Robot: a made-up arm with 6 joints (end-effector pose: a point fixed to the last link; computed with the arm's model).
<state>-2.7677 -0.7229 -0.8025 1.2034 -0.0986 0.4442</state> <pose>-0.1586 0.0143 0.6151 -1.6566 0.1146 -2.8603</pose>
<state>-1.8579 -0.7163 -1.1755 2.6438 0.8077 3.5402</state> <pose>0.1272 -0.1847 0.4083 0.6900 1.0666 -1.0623</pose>
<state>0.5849 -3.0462 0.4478 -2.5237 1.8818 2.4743</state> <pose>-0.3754 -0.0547 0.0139 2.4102 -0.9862 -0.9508</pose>
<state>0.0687 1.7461 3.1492 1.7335 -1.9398 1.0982</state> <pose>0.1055 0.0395 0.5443 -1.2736 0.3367 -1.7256</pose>
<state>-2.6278 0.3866 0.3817 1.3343 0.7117 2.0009</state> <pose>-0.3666 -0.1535 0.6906 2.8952 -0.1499 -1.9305</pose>
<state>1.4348 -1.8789 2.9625 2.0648 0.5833 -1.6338</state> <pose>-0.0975 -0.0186 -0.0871 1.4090 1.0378 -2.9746</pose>
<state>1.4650 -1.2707 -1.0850 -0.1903 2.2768 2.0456</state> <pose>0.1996 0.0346 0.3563 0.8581 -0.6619 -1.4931</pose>
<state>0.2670 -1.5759 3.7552 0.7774 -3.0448 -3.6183</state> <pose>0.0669 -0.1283 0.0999 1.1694 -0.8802 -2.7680</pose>
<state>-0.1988 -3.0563 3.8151 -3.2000 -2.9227 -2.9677</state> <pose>0.2541 0.1508 0.1832 2.9156 0.3697 2.9564</pose>
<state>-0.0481 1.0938 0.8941 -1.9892 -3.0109 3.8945</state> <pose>0.4857 0.0573 0.1433 -2.7145 -0.2512 2.9702</pose>
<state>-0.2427 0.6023 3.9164 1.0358 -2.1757 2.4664</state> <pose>-0.1400 -0.0695 0.2539 -1.0644 -0.5361 -1.2095</pose>
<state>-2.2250 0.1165 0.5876 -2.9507 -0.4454 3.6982</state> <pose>-0.0352 -0.3660 0.6178 -0.8339 -0.9051 -2.0923</pose>
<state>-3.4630 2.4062 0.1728 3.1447 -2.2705 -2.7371</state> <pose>-0.0510 -0.1921 -0.1606 -0.4026 -0.0371 2.8226</pose>
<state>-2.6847 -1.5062 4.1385 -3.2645 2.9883 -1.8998</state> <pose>0.0880 -0.1761 0.1215 1.7882 -0.4862 0.4357</pose>
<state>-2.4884 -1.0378 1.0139 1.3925 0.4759 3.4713</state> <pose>0.3999 0.3504 0.5659 -1.0896 -0.8488 -0.0976</pose>
